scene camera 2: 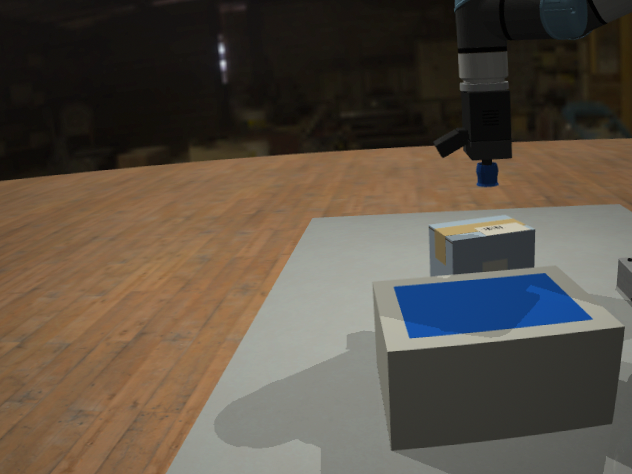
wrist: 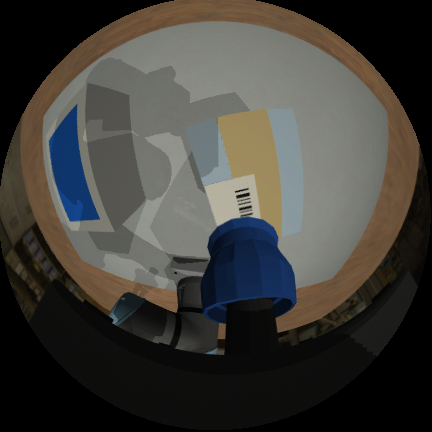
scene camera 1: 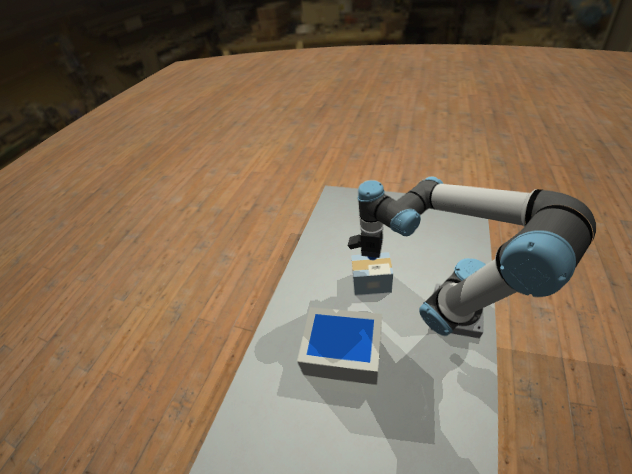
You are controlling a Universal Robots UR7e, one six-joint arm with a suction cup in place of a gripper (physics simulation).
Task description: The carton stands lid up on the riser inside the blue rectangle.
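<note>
Wrist view: my suction cup point(wrist: 245, 262), carrying nothing; a carton point(wrist: 249, 162); a riser point(wrist: 90, 153), resting on the table. Cup above the carton, 15 cm from the middle of it. Scene camera 2: carton point(scene camera 2: 496, 243), riser point(scene camera 2: 464, 358). Scene camera 1: carton point(scene camera 1: 369, 276), riser point(scene camera 1: 343, 345).
</note>
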